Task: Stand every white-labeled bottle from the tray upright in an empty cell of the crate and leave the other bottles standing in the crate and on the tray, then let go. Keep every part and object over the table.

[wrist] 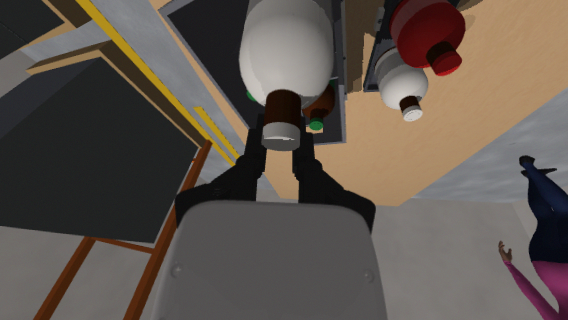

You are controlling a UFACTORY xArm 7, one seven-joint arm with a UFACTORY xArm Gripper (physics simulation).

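Observation:
My gripper is shut on the neck of a white-labeled bottle with a brown neck and white cap. Behind it is a large dark container with a thin grey rim. A brown bottle with a green cap shows at its near right corner, partly hidden by the held bottle. Another green cap peeks out at the left. At the right, a red bottle and another white-labeled bottle stand at a narrow dark container. Which container is the crate is unclear. The held bottle's base is out of view.
The wooden table extends right and below the containers, with its edge at the lower right. A large dark panel with an orange-brown frame lies left, beyond a yellow floor line. A person is at the far right.

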